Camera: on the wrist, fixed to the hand. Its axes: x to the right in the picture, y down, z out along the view.
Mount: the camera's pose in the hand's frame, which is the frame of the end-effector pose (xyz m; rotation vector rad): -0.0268 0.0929 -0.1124 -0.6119 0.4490 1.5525
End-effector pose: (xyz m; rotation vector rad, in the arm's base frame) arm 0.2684 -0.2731 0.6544 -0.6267 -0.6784 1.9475
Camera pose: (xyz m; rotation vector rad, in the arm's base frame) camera 0.2982 -0.3117 0.5144 1.7433 0.3425 -1.9461
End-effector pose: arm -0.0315 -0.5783 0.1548 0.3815 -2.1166 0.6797
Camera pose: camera 0.0108 -0.4362 0.1568 -1.7225 -1.7074 0.7205
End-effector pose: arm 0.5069 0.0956 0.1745 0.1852 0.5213 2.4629
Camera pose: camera 0.4505 -0.0252 0.1096 0.2111 0.2717 -2.1632
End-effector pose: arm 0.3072 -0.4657 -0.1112 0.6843 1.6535 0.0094
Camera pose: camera 0.2461 -0.3597 -0.0275 1.3443 1.0060 1.7769
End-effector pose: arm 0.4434 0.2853 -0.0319 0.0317 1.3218 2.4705
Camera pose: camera 0.4225 0.1393 -0.0166 -0.2525 -0.2196 -1.8923
